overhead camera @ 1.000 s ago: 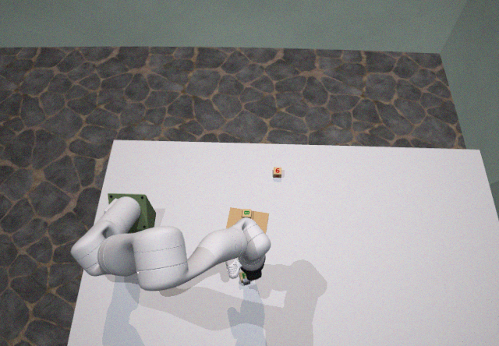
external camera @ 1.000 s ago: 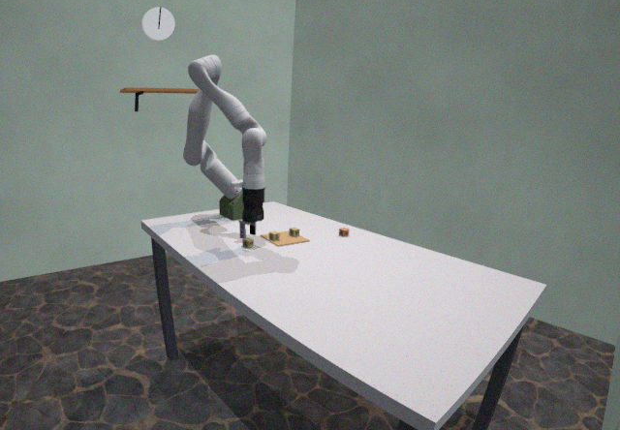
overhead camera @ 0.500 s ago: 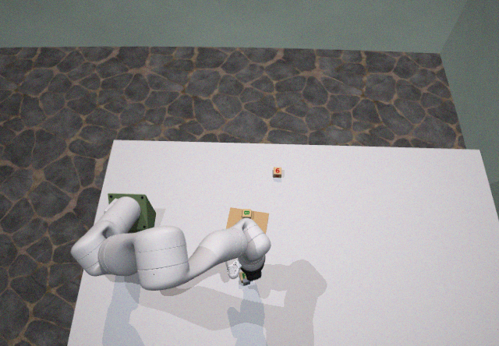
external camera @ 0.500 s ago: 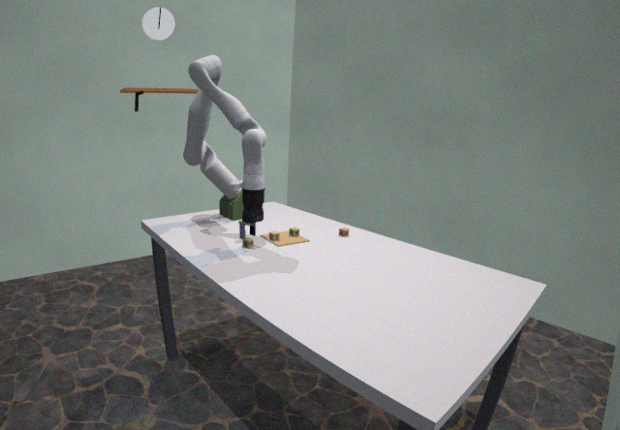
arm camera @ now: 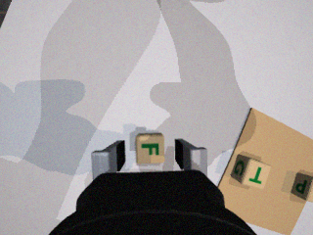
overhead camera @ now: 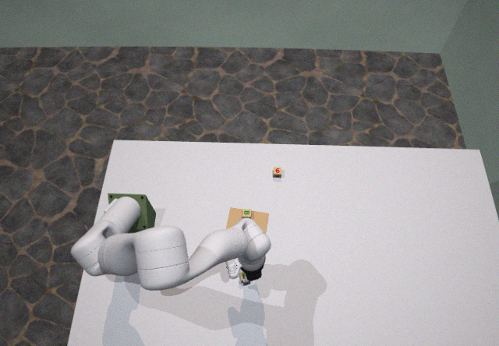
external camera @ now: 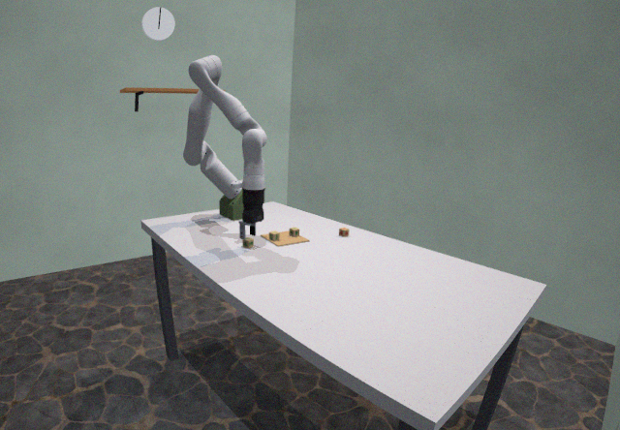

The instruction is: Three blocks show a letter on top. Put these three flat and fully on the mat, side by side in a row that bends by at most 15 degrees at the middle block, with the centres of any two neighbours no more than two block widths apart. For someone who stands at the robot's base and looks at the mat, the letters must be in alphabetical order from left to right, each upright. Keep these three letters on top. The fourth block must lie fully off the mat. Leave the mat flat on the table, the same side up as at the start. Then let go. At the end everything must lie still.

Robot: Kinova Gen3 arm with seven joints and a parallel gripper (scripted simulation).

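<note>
The F block is 40 mm below my hand. Also, from my hand: tan mat (170 mm to the left, 50 mm below, 20 mm behind); then 6 block (400 mm to the left, 60 mm ahead, 40 mm below); then B block (220 mm to the left, 40 mm below, 30 mm behind).
</note>
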